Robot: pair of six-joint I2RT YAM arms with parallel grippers.
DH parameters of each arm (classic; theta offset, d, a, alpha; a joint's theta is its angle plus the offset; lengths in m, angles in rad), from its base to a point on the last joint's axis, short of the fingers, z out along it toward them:
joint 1: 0 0.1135 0.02 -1.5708
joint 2: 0 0 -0.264 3.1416
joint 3: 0.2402 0 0.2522 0
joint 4: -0.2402 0 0.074 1.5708
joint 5: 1.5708 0 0 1.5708
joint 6: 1.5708 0.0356 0 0
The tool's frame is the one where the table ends.
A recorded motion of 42 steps. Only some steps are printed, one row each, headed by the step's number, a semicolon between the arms.
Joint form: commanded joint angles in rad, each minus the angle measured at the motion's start. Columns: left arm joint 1, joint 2, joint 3, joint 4, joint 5, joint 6; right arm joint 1, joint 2, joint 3, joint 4, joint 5, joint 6.
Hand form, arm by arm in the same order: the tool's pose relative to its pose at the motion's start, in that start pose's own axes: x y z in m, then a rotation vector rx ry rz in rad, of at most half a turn. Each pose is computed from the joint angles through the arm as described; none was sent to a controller.
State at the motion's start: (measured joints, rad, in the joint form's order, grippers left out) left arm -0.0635 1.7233 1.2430 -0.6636 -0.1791 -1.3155; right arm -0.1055 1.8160 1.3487 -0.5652 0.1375 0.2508
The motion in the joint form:
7: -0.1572 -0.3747 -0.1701 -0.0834 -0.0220 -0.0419; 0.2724 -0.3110 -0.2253 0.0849 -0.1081 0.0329
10: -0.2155 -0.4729 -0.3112 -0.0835 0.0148 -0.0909; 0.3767 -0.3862 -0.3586 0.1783 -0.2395 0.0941
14: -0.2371 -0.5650 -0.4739 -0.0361 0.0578 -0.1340; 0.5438 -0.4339 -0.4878 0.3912 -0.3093 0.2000
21: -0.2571 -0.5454 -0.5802 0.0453 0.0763 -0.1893; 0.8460 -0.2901 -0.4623 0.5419 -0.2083 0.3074
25: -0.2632 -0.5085 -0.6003 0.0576 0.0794 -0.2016; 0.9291 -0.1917 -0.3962 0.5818 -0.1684 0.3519
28: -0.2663 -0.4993 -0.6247 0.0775 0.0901 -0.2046; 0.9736 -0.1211 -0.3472 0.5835 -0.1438 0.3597
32: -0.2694 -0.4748 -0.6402 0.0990 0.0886 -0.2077; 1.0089 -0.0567 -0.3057 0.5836 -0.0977 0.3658
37: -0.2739 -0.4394 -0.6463 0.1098 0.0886 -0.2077; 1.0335 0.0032 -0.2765 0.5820 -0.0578 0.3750
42: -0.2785 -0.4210 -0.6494 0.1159 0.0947 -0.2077; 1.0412 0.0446 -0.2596 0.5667 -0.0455 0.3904
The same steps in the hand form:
7: 0.0386 0.0439 -0.0891 0.1530 0.0166 0.0718; 0.0619 0.0670 -0.0833 -0.3066 -0.1106 -0.1743
10: 0.0589 0.0770 -0.0856 0.1304 0.0862 0.0857; 0.1011 0.0863 -0.0910 -0.5029 -0.0651 -0.2087
14: 0.0708 0.1116 -0.0720 0.1146 0.1425 0.0690; 0.1429 0.1191 -0.1030 -0.7247 -0.0800 -0.2356
21: 0.0832 0.1285 -0.0475 0.0718 0.1740 0.0412; 0.2048 0.1929 -0.1152 -0.8363 -0.0423 -0.3442
25: 0.0877 0.1326 -0.0369 0.0281 0.1813 0.0430; 0.2220 0.2244 -0.1171 -0.8586 -0.0317 -0.3558
28: 0.0905 0.1372 -0.0310 0.0152 0.1935 0.0455; 0.2344 0.2433 -0.1148 -0.8516 -0.0194 -0.3834
32: 0.0932 0.1396 -0.0239 -0.0027 0.1936 0.0487; 0.2459 0.2586 -0.1102 -0.8225 -0.0250 -0.4011
37: 0.0963 0.1411 -0.0166 -0.0321 0.1958 0.0586; 0.2572 0.2696 -0.1018 -0.7849 -0.0235 -0.4133
42: 0.0985 0.1420 -0.0130 -0.0463 0.2037 0.0655; 0.2644 0.2744 -0.0928 -0.7509 -0.0010 -0.4165

